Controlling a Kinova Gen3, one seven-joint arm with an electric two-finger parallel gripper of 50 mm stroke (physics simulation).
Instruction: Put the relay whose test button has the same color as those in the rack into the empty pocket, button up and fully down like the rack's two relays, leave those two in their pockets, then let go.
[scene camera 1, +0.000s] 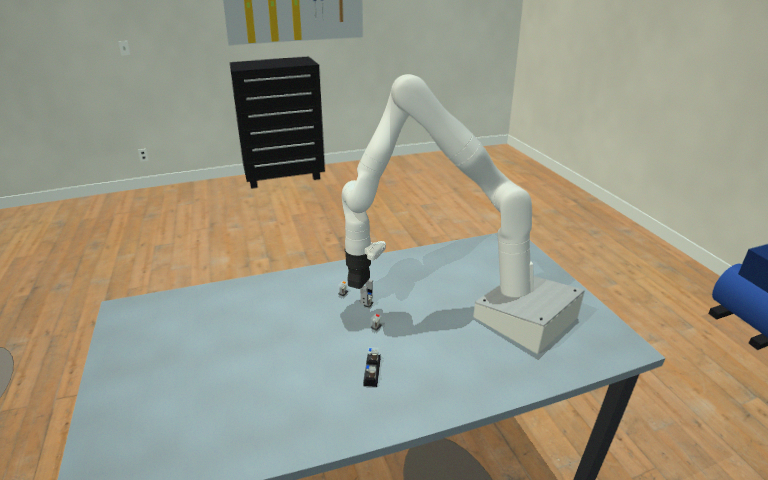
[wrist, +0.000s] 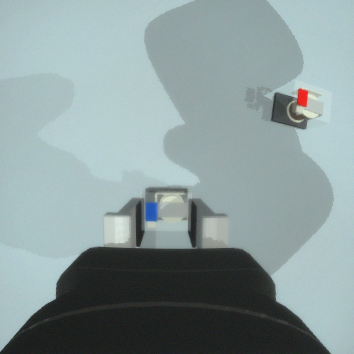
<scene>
my gripper: scene camera 1; wrist
same spot on my gripper: (wrist: 123, 228) = (scene camera 1: 370, 280)
</scene>
